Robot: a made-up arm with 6 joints. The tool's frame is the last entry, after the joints. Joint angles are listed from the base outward. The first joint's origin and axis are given. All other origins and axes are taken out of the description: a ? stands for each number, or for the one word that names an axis. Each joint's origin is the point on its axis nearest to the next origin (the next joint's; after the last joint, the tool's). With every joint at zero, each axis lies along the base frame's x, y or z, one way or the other. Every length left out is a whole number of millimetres.
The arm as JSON. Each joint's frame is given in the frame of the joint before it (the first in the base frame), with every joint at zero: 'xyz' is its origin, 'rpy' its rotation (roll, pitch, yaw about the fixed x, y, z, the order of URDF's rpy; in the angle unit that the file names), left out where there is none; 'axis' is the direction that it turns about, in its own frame. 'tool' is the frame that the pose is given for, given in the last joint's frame.
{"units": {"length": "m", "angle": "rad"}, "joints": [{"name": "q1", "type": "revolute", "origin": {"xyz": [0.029, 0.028, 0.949]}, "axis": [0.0, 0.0, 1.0]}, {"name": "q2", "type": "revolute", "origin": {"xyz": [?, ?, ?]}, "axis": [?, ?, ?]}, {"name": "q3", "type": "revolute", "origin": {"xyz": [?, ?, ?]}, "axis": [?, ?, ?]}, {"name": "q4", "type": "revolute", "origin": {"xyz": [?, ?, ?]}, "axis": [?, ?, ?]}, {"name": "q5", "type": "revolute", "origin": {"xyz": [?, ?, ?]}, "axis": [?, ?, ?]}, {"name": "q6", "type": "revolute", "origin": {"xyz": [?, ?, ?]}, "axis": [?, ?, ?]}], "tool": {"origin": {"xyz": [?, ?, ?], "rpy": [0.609, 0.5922, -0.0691]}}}
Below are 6 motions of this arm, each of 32 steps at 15 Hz.
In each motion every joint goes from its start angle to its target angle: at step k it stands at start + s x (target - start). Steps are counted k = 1, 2, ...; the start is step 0. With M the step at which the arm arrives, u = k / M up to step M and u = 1 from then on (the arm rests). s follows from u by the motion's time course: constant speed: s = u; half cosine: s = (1 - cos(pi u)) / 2; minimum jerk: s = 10 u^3 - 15 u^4 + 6 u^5.
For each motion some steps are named. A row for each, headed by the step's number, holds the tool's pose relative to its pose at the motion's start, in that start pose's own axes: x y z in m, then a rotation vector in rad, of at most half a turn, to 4 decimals.
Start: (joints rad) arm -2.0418 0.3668 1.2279 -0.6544 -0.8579 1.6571
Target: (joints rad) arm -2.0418 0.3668 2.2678 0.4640 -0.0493 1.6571
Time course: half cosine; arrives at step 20
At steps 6, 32:
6: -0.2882 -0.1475 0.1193 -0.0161 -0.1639 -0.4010
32: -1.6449 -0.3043 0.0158 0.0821 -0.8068 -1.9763

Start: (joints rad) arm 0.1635 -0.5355 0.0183 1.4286 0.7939 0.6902
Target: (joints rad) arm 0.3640 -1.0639 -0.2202 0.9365 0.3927 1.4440
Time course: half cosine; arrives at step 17
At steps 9, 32:
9: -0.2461 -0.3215 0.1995 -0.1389 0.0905 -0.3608
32: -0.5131 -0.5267 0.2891 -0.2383 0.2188 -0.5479

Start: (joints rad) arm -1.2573 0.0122 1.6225 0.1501 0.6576 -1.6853
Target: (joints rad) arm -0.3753 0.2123 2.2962 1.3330 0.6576 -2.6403
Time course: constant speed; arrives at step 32
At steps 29, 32:
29: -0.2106 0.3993 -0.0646 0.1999 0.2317 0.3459
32: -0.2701 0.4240 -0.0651 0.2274 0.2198 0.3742

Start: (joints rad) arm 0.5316 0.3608 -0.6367 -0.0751 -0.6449 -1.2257
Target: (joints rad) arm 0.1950 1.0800 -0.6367 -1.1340 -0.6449 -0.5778
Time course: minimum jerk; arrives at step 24
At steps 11, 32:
11: 0.2465 0.1312 0.3423 0.2869 0.2980 -0.1753
32: 0.6210 0.1149 0.7978 0.6980 0.7042 -0.2066

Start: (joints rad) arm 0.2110 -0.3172 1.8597 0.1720 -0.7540 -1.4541
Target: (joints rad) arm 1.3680 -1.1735 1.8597 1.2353 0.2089 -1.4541
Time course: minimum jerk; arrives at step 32
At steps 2, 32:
2: -0.0051 0.0039 -0.0003 -0.0010 0.0006 0.0040
32: -2.7019 -0.2957 1.5407 -0.2120 -0.8271 1.2549

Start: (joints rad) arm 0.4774 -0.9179 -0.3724 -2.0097 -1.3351 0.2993
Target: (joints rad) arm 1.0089 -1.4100 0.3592 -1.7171 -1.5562 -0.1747
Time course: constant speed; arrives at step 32
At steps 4, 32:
4: 0.0984 0.1492 -0.1670 -0.0886 0.1108 -0.0557
32: -0.0550 0.3781 -1.9231 -0.7707 0.5423 -0.3792

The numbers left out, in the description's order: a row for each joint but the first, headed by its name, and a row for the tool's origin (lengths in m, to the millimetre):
q2: xyz 0.247 -0.032 0.0, axis 0.0 1.0 0.0
q3: xyz -0.023 0.0 1.298, axis 0.0 -1.0 0.0
q4: xyz 1.529 0.0 0.164, axis -1.0 0.0 0.0
q5: xyz 0.0 0.013 -0.027, axis 0.0 -1.0 0.0
q6: xyz 0.134 0.0 -0.008, axis -1.0 0.0 0.0
tool: xyz 0.0 -0.02 0.018

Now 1 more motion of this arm.
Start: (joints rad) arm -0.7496 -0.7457 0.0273 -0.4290 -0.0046 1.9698
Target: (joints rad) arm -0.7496 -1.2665 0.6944 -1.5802 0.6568 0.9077
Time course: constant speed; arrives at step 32
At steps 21, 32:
21: -0.8071 -1.2746 0.1663 1.8241 -0.2644 0.1450
32: -1.4397 -1.7286 -0.0826 2.6099 -0.6177 0.6495

